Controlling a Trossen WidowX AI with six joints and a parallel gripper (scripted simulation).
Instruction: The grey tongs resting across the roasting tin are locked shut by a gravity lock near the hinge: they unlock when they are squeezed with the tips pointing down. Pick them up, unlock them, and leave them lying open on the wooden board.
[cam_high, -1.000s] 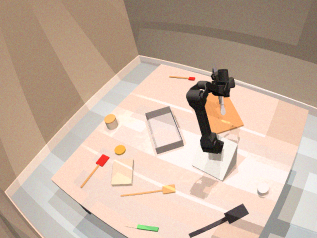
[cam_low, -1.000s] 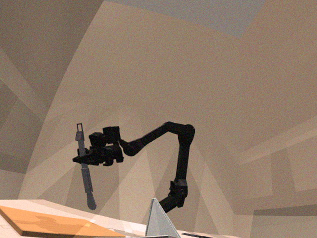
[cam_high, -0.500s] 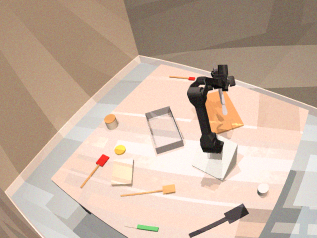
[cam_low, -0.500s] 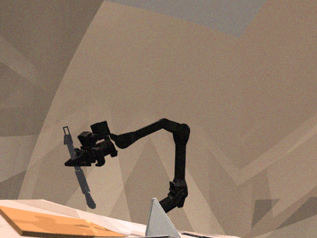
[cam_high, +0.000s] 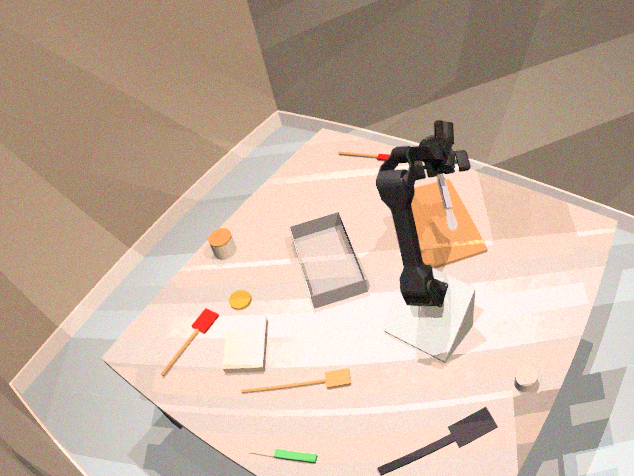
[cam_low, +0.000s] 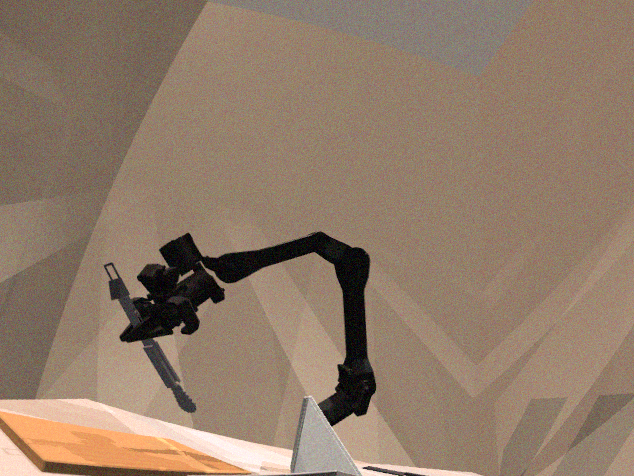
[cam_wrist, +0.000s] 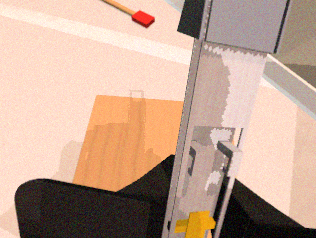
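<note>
Now: gripper tip 30 mm below the yellow lock piece, 20 mm to the right of it and 20 mm past it. From my gripper tip the other things lie so: red-headed spatula (380 mm ahead, 180 mm below, 150 mm to the right); then wooden board (180 mm below, 50 mm to the left, 10 mm behind); then grey roasting tin (350 mm to the left, 200 mm ahead, 150 mm below).
</note>
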